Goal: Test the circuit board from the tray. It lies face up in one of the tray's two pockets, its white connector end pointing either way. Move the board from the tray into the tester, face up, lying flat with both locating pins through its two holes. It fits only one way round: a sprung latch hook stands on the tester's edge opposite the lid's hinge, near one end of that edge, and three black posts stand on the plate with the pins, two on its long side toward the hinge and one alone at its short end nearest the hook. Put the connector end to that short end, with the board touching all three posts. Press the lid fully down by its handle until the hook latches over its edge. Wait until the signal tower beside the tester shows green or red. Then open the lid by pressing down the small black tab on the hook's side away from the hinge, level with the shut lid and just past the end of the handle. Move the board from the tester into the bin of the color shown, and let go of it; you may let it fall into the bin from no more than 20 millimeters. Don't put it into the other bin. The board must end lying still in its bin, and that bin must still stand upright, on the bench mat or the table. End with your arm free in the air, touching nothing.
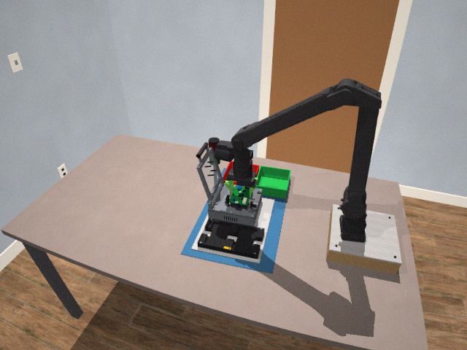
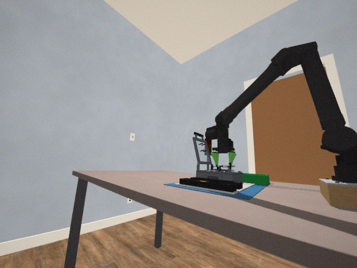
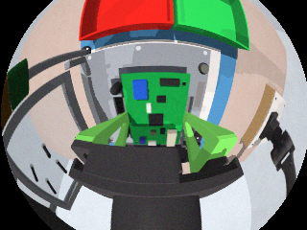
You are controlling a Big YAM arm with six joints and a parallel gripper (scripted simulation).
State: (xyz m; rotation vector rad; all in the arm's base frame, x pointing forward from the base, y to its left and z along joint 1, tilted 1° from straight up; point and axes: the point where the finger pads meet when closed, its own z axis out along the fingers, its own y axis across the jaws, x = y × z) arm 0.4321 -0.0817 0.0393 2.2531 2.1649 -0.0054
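Now: the green circuit board right at my hand. Also, from my hand: red bin (40 mm ahead, 200 mm to the right, 80 mm below); then tester plate (10 mm ahead, 10 mm to the left, 20 mm below); then tester lid (130 mm ahead, 10 mm to the right, 90 mm above).
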